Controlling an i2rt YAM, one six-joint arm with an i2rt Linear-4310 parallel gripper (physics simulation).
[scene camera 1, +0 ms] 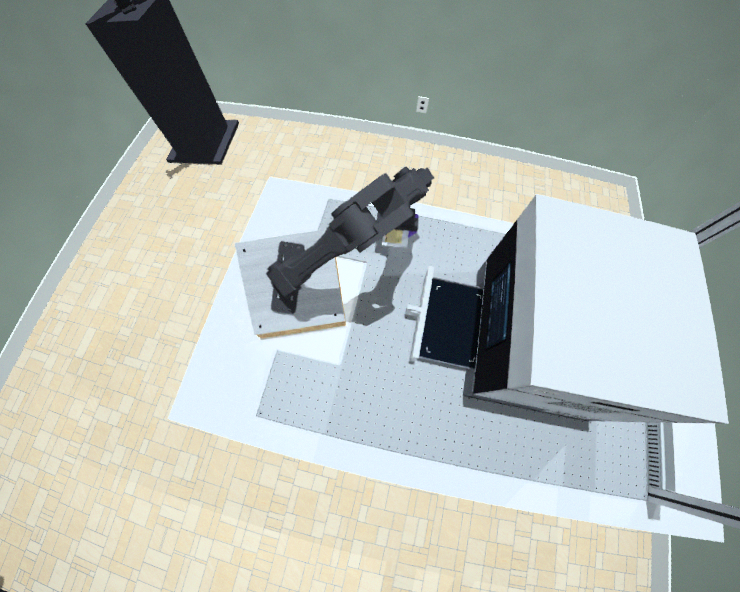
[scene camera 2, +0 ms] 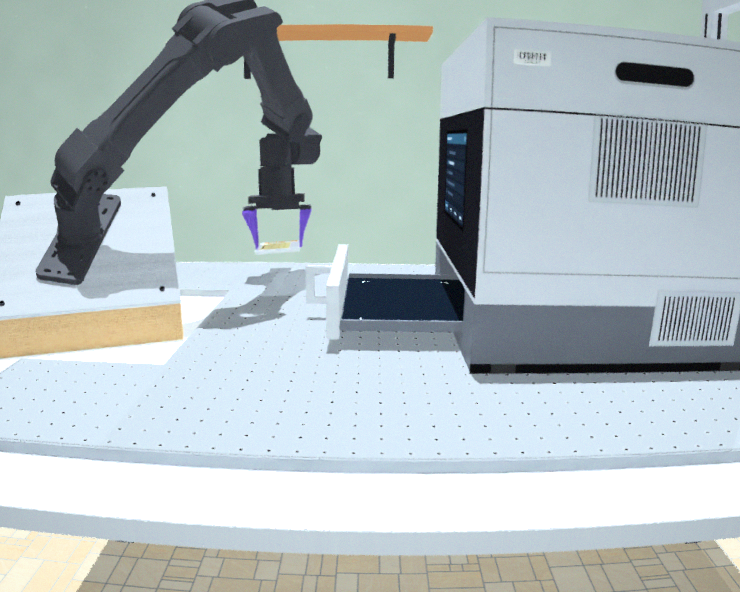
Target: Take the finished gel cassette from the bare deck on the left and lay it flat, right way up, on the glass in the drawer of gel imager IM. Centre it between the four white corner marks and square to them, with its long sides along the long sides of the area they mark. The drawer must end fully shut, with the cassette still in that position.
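Places are measured from the arm's base along level axes (x ahead, y left, z up), in centimetres.
Where they show: gripper, fingertip midpoint: [scene camera 1: 395,235] [scene camera 2: 279,247]; arm's base at its link origin: [scene camera 1: 287,277] [scene camera 2: 81,236].
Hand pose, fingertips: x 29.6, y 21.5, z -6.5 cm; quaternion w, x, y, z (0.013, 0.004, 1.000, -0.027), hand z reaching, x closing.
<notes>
Things, the pixels of their centre, and the offset from my fingertips. "*": a spot on its surface instead.
- gel cassette at the middle of its body: [scene camera 2: 279,246] [scene camera 1: 396,233] dy +0.7, dx +0.0, dz +0.1 cm
- handle at a spot on its surface: [scene camera 2: 311,285] [scene camera 1: 408,311] * dy -25.4, dx +5.8, dz -0.8 cm
My gripper [scene camera 2: 278,245] is shut on the gel cassette [scene camera 1: 394,237] [scene camera 2: 277,246], its purple fingers at two opposite edges. The cassette is a pale, thin tray with a yellow gel. It hangs roughly level above the perforated deck, left of the drawer and towards the back in the scene camera 2 view. The arm hides part of it in the scene camera 1 view. The drawer of gel imager IM [scene camera 1: 617,296] [scene camera 2: 555,234] stands open. Its dark glass [scene camera 1: 452,324] [scene camera 2: 401,299] carries no cassette. White corner marks show on it.
The drawer's upright white front [scene camera 1: 417,333] [scene camera 2: 334,308] and handle [scene camera 1: 411,312] [scene camera 2: 311,285] stand between the cassette and the glass. The imager's body rises beyond the drawer. The arm's base stands on a sloped board [scene camera 1: 265,296] [scene camera 2: 24,246] at the left.
</notes>
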